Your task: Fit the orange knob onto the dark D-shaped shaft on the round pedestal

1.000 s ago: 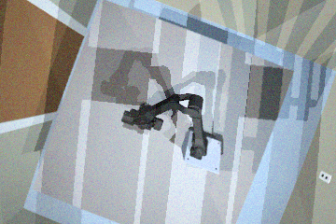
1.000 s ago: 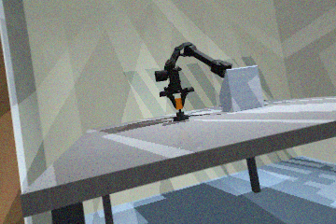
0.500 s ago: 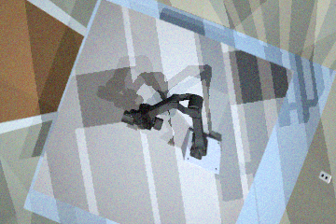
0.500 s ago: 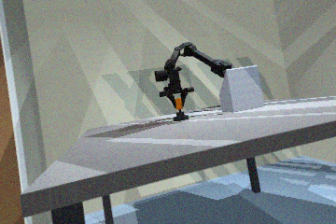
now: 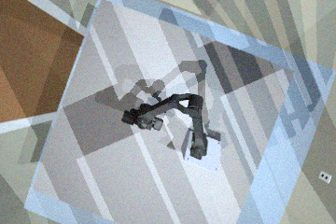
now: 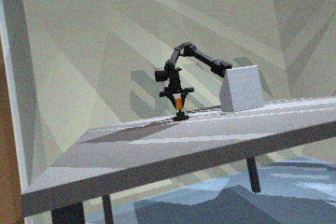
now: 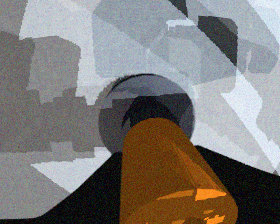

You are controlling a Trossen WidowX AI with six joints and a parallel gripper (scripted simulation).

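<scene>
Right now my gripper tip is 20 mm below the orange knob. The rest, counted from my gripper tip: dark round pedestal (40 mm below).
</scene>
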